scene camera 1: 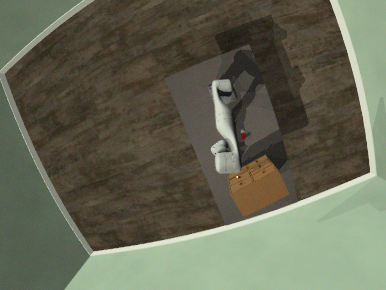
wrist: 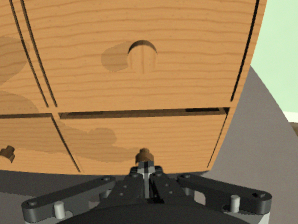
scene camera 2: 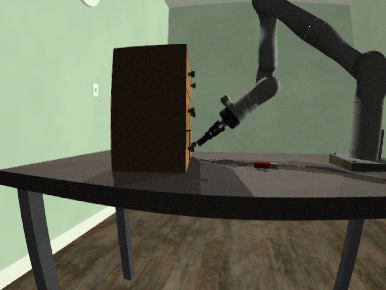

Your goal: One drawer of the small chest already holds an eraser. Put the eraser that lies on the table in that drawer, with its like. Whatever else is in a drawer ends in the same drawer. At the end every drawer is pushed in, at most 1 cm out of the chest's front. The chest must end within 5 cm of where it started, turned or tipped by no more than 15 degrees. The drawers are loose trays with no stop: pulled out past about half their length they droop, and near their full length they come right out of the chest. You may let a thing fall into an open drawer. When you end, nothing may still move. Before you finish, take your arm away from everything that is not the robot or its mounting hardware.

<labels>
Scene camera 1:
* wooden chest: 271, 188
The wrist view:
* my gripper: 146, 171
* drawer: 181, 140
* drawer: 86, 58
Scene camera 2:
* wooden chest: 148, 90
</labels>
